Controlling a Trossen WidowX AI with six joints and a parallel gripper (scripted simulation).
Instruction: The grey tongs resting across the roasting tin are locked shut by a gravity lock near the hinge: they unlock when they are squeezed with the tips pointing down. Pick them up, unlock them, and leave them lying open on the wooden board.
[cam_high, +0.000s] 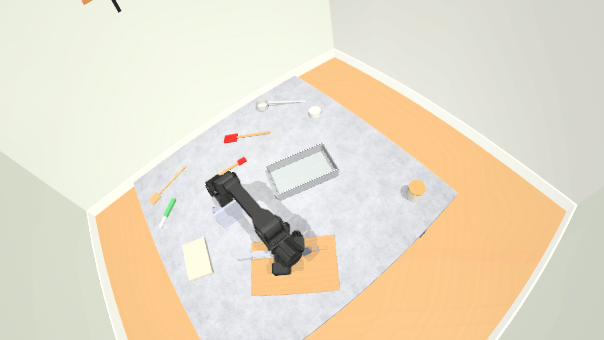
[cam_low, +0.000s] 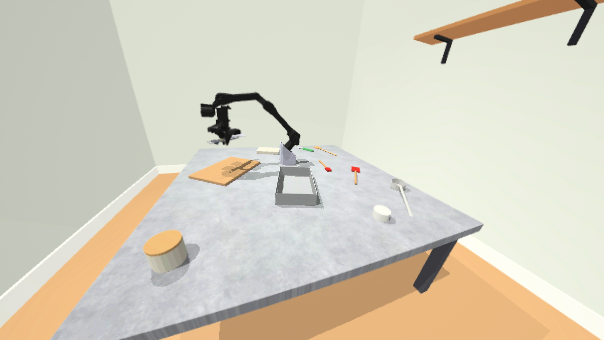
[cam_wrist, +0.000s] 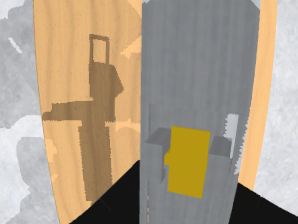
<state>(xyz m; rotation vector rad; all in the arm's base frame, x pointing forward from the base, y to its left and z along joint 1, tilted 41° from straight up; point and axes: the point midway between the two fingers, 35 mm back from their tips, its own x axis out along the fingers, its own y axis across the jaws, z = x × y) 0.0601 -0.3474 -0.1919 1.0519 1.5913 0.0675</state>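
Right now my gripper tip is 20 mm short of the yellow lock slider, 10 mm to the left of it and 40 mm below it. Also, from my gripper tip: grey roasting tin: 310 mm ahead, 340 mm to the left, 130 mm below; wooden board: 150 mm below; cream block: 340 mm behind, 300 mm to the left, 140 mm below.
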